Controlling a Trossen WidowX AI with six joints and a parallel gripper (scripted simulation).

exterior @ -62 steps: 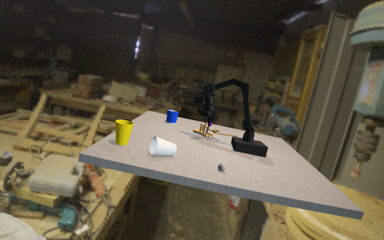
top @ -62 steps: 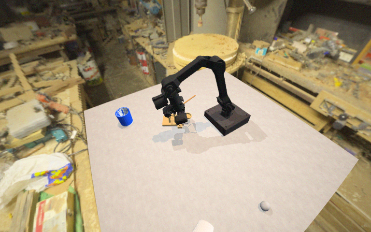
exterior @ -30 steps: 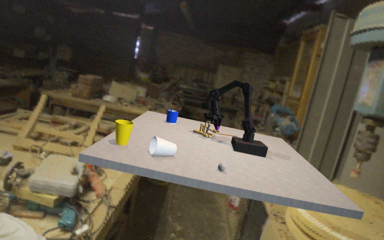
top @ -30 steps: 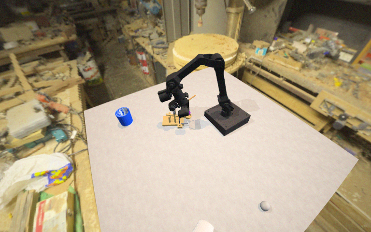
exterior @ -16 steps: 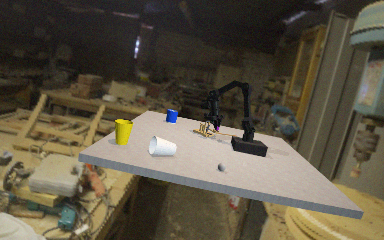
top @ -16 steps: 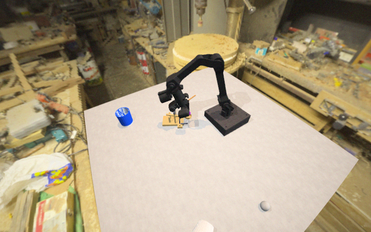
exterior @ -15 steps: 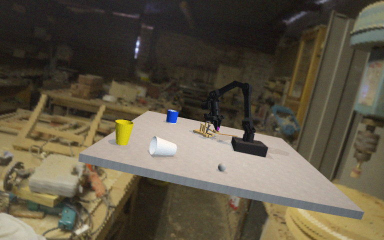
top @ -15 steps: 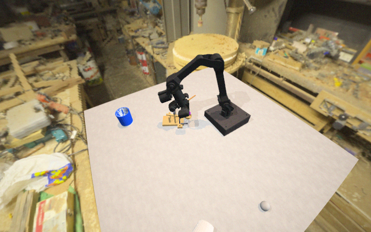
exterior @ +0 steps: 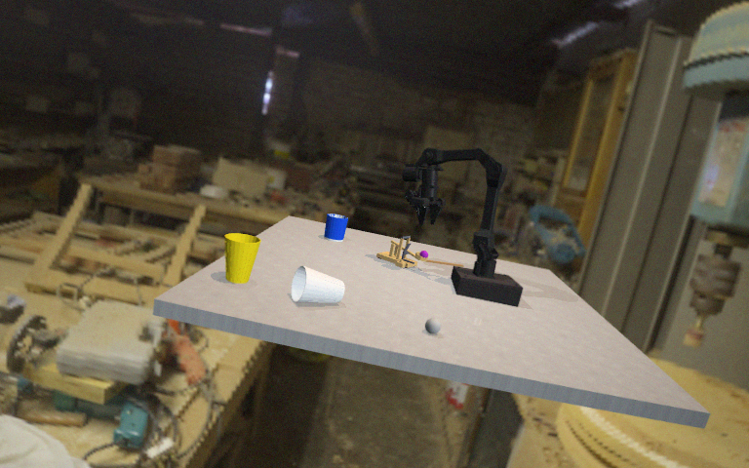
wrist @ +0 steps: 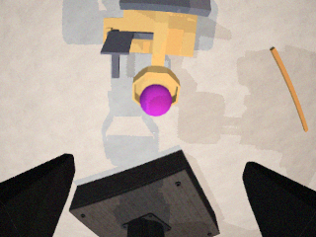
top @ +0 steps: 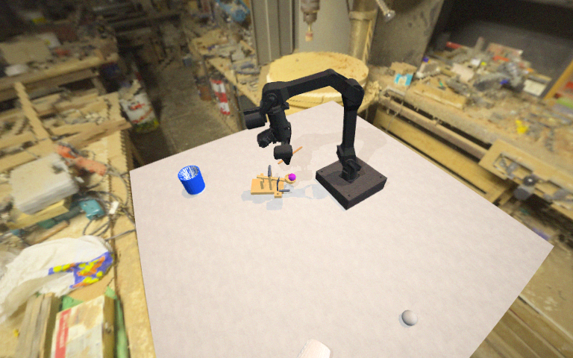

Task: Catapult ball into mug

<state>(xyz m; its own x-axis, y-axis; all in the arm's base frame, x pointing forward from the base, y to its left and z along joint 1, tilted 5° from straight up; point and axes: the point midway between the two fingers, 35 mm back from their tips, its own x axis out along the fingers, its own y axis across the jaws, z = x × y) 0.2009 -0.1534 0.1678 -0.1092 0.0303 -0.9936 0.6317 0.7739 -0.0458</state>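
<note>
The magenta ball lies 1 cm behind my gripper tip, 1 cm to the left of it and 11 cm below it. Round my gripper tip: blue mug (32 cm ahead, 27 cm to the right, 14 cm below); thin orange stick (14 cm behind, 16 cm to the right, 17 cm below); wooden catapult (5 cm ahead, 2 cm to the right, 12 cm below).
</note>
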